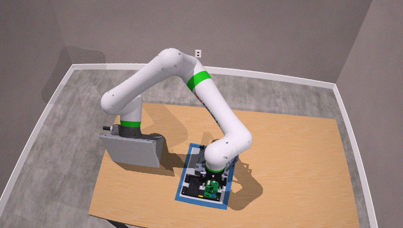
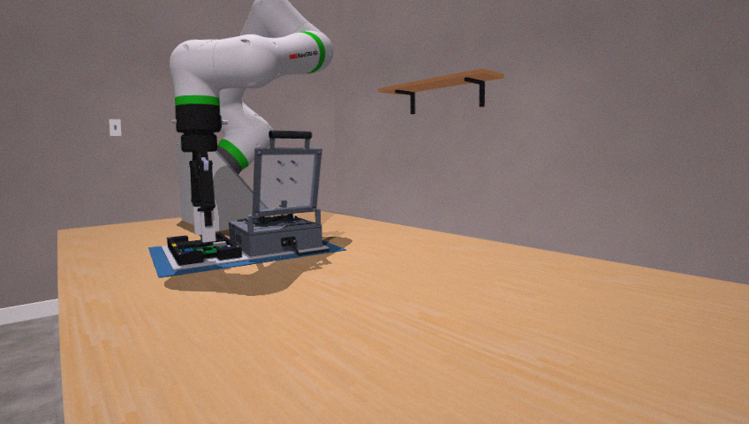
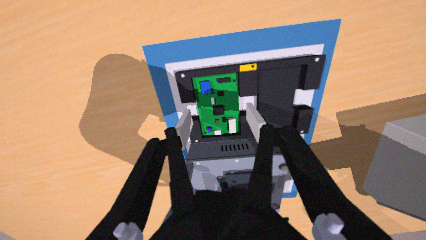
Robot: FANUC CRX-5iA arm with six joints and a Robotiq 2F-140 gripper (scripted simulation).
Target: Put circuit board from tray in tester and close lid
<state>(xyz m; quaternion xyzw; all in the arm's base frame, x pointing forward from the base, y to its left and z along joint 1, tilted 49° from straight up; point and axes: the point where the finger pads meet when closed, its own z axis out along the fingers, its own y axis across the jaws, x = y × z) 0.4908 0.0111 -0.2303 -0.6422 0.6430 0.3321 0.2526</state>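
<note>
My gripper is now 5 cm above the green circuit board. The rest, counted from my hand: tester lid 9 cm ahead, 17 cm to the left, 11 cm above.
</note>
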